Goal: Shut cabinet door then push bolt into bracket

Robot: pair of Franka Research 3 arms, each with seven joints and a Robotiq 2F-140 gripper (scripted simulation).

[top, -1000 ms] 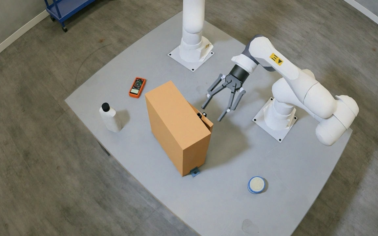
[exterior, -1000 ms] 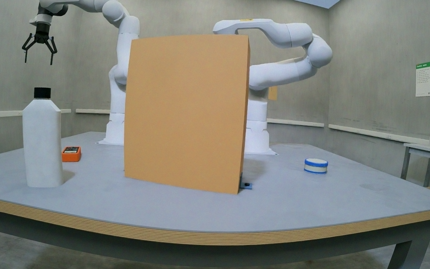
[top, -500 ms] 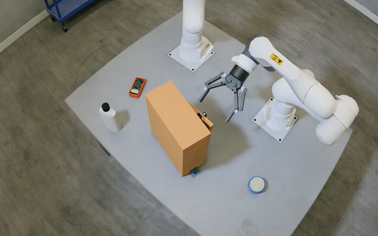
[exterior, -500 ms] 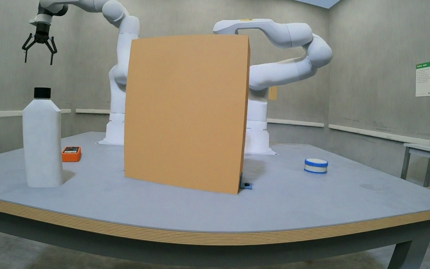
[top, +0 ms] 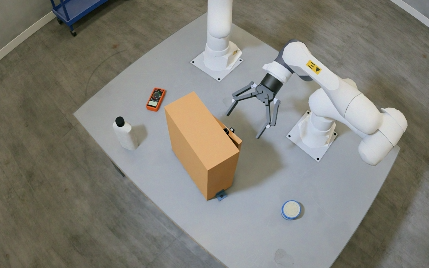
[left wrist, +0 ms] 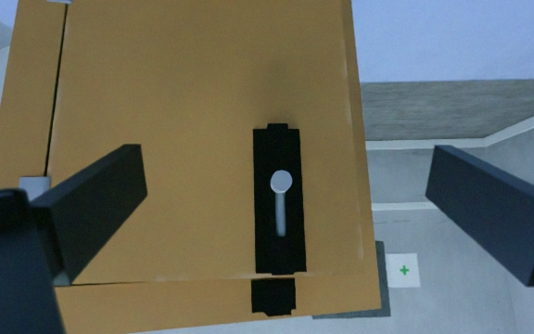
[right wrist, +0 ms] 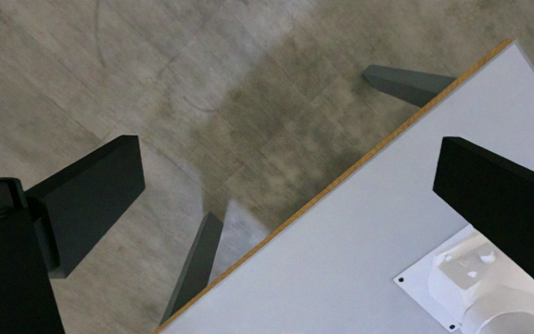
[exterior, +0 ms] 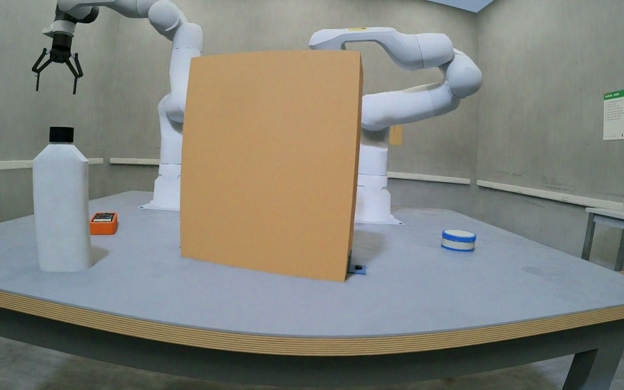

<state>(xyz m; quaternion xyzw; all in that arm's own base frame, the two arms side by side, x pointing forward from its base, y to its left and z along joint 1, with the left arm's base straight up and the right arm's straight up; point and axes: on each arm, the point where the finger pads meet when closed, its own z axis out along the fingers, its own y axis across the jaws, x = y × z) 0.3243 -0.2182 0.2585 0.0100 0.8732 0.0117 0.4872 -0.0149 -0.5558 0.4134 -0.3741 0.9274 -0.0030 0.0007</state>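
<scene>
Now: the tan cabinet 150 mm ahead of my left hand, 90 mm below it and 70 mm to the right of it. The rest, counted from my left hand: blue-and-white round tin: 350 mm to the left, 240 mm below, 50 mm ahead.
</scene>
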